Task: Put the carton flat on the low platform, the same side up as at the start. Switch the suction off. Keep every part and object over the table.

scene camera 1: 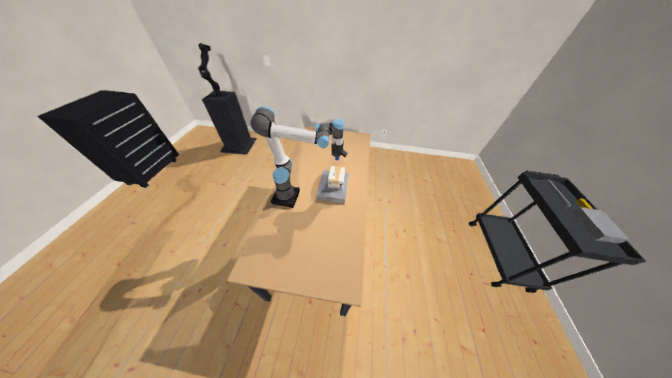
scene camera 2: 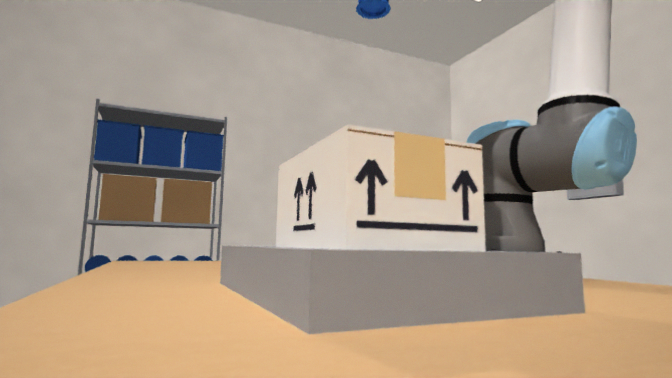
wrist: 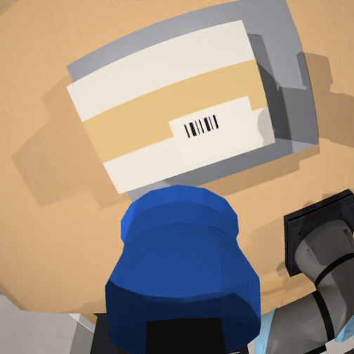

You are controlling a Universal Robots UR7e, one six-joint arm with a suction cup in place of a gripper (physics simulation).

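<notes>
White carton (scene camera 2: 360, 188), also (wrist: 192, 100). Low grey platform (scene camera 2: 318, 291), also (wrist: 274, 41). My suction cup (wrist: 180, 258).
</notes>
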